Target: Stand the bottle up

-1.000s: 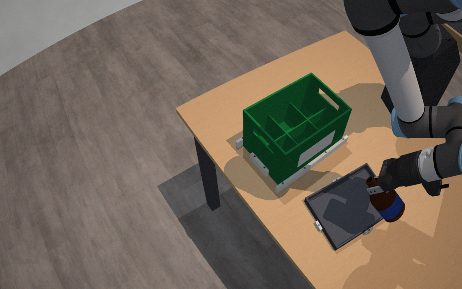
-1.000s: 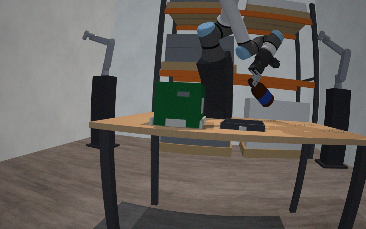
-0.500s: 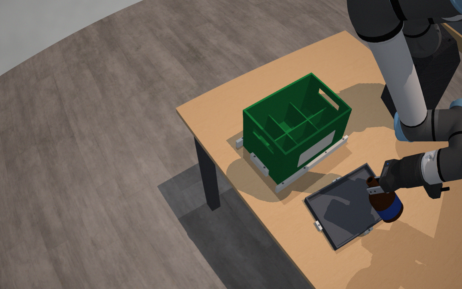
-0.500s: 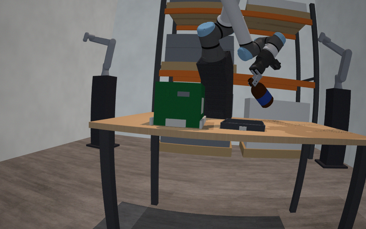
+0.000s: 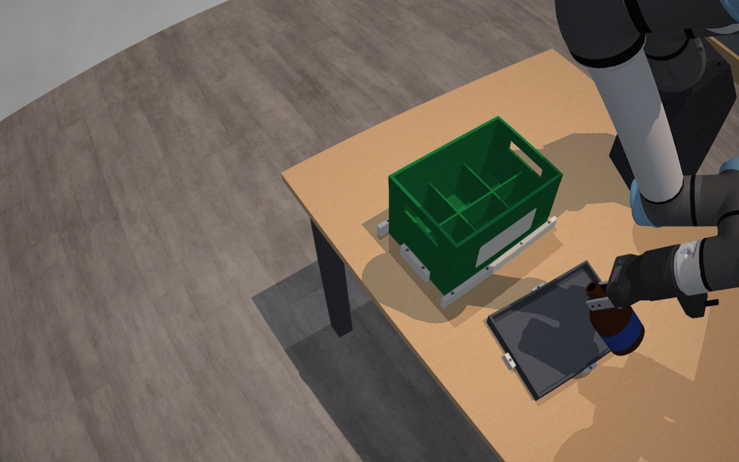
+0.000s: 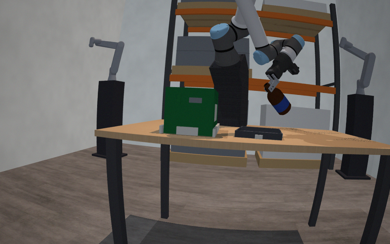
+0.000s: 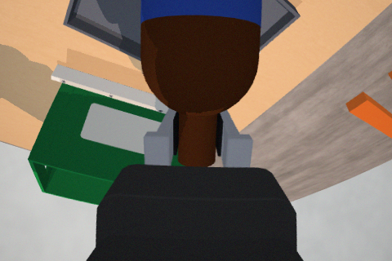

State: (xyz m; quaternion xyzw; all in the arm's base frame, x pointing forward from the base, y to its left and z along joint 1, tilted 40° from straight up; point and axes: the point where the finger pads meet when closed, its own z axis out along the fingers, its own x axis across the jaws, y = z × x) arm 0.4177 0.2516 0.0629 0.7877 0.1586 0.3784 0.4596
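Now: the brown bottle 20 mm behind my hand, 30 mm to the left of it and 40 mm below it. From my hand the other things lie so: green crate (20 mm ahead, 320 mm to the right, 120 mm below); then dark grey tray (10 mm behind, 30 mm to the right, 190 mm below).
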